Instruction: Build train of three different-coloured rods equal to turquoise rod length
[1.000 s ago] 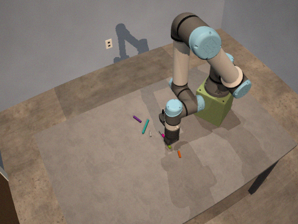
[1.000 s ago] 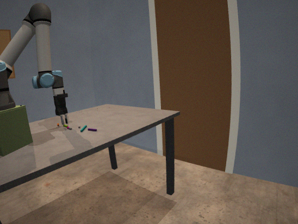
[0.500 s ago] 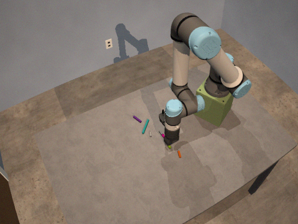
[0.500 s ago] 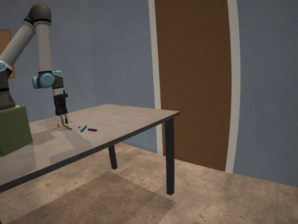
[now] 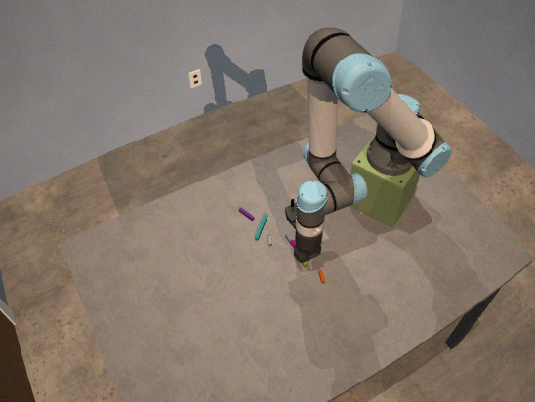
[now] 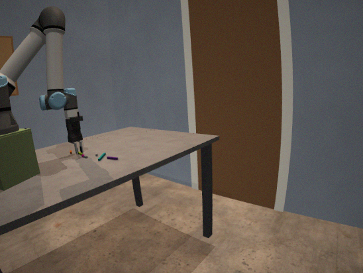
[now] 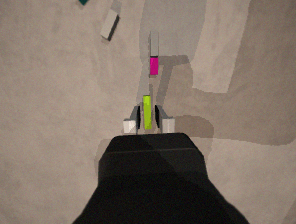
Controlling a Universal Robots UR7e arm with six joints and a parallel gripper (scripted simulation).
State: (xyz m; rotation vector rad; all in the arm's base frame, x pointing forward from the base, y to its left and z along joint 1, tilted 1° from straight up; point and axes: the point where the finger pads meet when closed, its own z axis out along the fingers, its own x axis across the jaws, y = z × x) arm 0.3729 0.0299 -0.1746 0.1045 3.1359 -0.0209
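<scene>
My gripper is now 2 cm above the lime rod. From my hand the other things lie so: turquoise rod: 3 cm ahead, 18 cm to the right, 2 cm below; then magenta rod: 2 cm behind, 6 cm to the right, 2 cm below; then orange rod: 1 cm behind, 9 cm to the left, 2 cm below.
</scene>
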